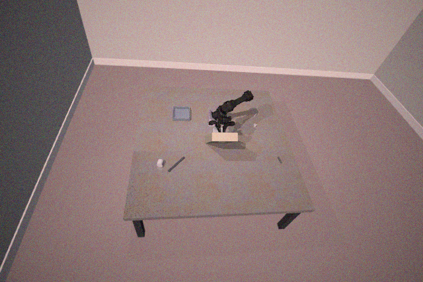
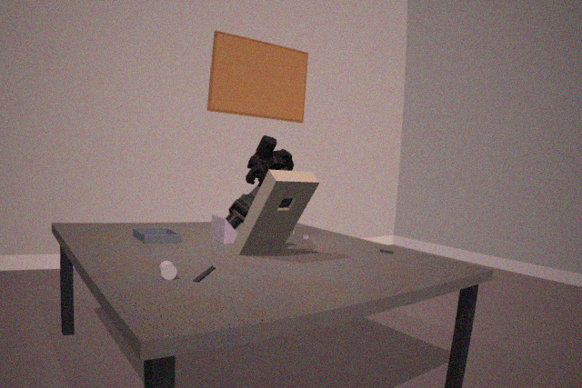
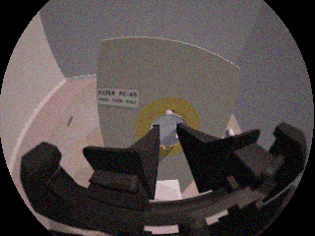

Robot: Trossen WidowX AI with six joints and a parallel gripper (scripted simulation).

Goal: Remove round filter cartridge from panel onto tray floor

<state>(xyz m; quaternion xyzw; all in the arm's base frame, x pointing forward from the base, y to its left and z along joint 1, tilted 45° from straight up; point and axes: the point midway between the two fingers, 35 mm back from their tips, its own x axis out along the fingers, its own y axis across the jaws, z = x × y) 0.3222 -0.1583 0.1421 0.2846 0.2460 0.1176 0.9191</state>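
The round filter cartridge is 10 mm ahead of my gripper tip and 10 mm below it. Also, from my gripper tip: blue-grey tray (430 mm behind, 270 mm to the right, 220 mm below); short dark piece (90 mm ahead, 500 mm to the left, 230 mm below); tan service panel (40 mm behind, 80 mm below).
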